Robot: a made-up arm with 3 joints. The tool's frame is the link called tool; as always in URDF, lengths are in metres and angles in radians. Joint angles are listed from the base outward. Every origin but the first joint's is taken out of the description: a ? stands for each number. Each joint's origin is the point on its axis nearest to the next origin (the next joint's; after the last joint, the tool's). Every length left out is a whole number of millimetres.
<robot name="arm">
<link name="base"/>
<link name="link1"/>
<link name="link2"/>
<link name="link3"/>
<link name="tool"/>
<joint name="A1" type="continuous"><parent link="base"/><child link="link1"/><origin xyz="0.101 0 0.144" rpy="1.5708 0 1.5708"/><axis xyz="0 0 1"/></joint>
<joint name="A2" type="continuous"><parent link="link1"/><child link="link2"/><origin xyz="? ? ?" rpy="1.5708 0 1.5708"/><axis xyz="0 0 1"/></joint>
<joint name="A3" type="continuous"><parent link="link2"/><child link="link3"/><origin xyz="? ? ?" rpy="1.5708 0 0"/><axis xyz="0 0 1"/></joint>
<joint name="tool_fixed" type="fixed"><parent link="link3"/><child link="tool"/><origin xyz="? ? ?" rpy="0 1.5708 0"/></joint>
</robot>
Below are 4 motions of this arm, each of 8 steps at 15 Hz.
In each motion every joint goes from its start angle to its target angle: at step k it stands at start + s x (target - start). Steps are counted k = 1, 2, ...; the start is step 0. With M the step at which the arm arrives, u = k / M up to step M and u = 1 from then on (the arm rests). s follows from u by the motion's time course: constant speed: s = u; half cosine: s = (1 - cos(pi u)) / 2; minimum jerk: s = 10 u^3 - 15 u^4 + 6 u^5.
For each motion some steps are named. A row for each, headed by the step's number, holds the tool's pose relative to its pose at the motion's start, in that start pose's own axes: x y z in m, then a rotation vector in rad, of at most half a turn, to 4 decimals.
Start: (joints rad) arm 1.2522 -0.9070 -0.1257
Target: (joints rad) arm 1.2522 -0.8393 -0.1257
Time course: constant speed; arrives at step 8
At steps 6, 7, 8:
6: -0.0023 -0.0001 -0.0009 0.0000 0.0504 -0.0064
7: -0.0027 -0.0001 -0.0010 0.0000 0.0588 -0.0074
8: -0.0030 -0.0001 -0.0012 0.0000 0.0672 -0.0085

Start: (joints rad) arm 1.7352 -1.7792 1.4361
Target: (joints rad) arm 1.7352 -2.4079 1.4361
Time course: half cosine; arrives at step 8
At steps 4, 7, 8:
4: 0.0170 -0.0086 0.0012 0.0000 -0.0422 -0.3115
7: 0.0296 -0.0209 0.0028 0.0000 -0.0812 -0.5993
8: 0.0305 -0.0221 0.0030 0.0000 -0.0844 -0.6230

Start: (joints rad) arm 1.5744 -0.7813 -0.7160
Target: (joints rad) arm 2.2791 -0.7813 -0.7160
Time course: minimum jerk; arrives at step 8
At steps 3, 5, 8:
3: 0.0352 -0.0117 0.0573 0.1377 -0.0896 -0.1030
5: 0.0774 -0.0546 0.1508 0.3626 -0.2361 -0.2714
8: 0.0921 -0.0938 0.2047 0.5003 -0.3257 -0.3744

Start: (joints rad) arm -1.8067 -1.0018 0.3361
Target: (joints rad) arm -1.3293 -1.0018 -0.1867
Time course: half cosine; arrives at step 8
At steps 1, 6, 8:
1: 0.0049 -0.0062 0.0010 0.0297 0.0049 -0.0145
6: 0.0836 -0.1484 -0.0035 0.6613 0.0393 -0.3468
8: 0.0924 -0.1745 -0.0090 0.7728 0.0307 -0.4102

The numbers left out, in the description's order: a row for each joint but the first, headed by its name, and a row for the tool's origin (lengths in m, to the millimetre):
A2: 0.328 0.248 0
A3: -0.087 0.019 0
tool: 0.046 -0.023 0

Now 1 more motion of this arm.
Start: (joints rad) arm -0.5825 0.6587 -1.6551
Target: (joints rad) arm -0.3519 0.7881 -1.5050
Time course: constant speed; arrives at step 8
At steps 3, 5, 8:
3: -0.0200 0.0218 0.0138 0.0108 0.0518 -0.0515
5: -0.0327 0.0360 0.0245 0.0166 0.0897 -0.0841
8: -0.0506 0.0565 0.0427 0.0234 0.1514 -0.1301

